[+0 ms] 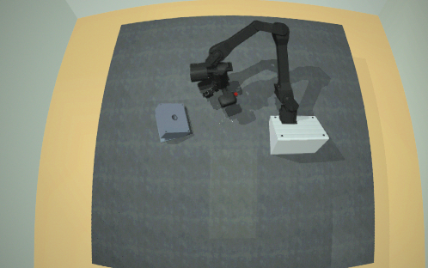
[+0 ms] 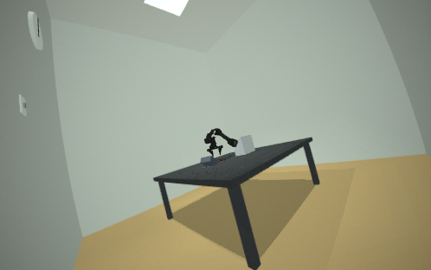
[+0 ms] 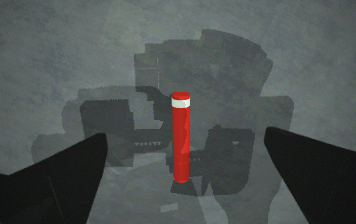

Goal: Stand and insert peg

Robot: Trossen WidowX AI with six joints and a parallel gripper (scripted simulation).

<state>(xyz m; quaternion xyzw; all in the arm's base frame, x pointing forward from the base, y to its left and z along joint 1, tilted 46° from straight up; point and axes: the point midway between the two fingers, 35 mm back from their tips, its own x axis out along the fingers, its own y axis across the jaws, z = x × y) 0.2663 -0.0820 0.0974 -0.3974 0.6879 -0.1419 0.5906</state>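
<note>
The peg is 1 cm behind my gripper tip, 1 cm to the right of it and 6 cm below it. Also, from my gripper tip: grey sloped panel (20 cm ahead, 11 cm to the left, 2 cm below).
</note>
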